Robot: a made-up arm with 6 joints.
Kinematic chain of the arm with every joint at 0, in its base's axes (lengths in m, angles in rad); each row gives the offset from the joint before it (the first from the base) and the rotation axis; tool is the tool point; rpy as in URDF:
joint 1: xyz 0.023 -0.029 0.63 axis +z
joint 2: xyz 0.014 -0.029 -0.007 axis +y
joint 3: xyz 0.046 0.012 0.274 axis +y
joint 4: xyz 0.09 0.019 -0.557 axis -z
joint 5: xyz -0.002 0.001 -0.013 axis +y
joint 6: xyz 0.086 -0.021 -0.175 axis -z
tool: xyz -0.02 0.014 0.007 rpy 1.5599 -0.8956 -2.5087
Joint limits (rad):
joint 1: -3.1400..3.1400
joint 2: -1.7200..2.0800
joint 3: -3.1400..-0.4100
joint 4: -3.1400..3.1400
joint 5: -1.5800..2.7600
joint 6: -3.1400..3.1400
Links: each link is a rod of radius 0.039 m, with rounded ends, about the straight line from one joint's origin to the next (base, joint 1, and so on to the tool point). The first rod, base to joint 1, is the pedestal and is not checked.
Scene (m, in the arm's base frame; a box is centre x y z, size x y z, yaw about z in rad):
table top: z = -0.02
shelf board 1: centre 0.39 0.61 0.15 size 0.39 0.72 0.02 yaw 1
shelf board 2: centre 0.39 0.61 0.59 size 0.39 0.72 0.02 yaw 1
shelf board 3: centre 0.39 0.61 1.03 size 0.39 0.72 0.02 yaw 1
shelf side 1: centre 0.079 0.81 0.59 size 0.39 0.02 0.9 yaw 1
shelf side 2: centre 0.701 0.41 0.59 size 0.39 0.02 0.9 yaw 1
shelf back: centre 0.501 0.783 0.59 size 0.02 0.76 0.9 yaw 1
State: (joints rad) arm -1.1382 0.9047 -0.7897 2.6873 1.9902 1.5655
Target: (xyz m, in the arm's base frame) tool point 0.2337 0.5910 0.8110
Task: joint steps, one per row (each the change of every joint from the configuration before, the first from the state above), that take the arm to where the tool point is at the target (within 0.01 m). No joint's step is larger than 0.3 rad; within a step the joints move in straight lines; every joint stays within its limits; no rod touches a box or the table.
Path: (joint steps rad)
1: 0.2723 -0.1903 0.0380 -0.0837 0.0962 -0.0041
2: 0.2723 -0.1904 0.0381 -0.0836 0.0962 -0.0041
3: 0.2723 -0.1903 0.0380 -0.0837 0.0963 -0.0042
4: 0.2724 -0.1904 0.0381 -0.0837 0.0962 -0.0041
5: 0.2723 -0.1903 0.0380 -0.0836 0.0962 -0.0041
6: 0.2723 -0.1904 0.0381 -0.0837 0.0962 -0.0041
7: 0.2723 -0.1903 0.0380 -0.0837 0.0963 -0.0041
8: 0.2723 -0.1904 0.0380 -0.0836 0.0962 -0.0042
9: -0.0092 0.2193 -0.1975 0.0862 -0.1495 0.0201
10: -0.0093 0.2193 -0.1975 0.0862 -0.1495 0.0200
11: -0.0092 0.2192 -0.1975 0.0862 -0.1496 0.0200

